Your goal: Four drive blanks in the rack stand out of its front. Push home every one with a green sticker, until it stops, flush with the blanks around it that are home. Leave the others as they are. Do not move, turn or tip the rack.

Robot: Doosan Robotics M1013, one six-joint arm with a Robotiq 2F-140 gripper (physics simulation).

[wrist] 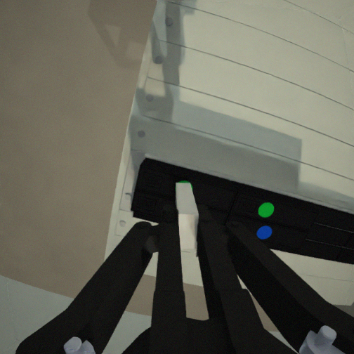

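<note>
The rack [250, 95] is pale, with grooved panels and a black band of drive blanks across its lower part. A blank with a green sticker [184, 184] is at the left of the band's upper row; the fingertips cover most of that sticker. Another blank with a green sticker [266, 209] is farther right in the upper row. A blank with a blue sticker [264, 232] is directly below it. My gripper [182, 195] is shut and empty, its pale fingertips over the left green-stickered blank. Whether they touch it, and how far each blank stands out, I cannot tell.
A brown surface [60, 150] lies left of the rack and curves round below it. Small round dots run down the rack's left edge. Shadows fall on the rack's panels above the black band. The fingers hide part of the lower row at the left.
</note>
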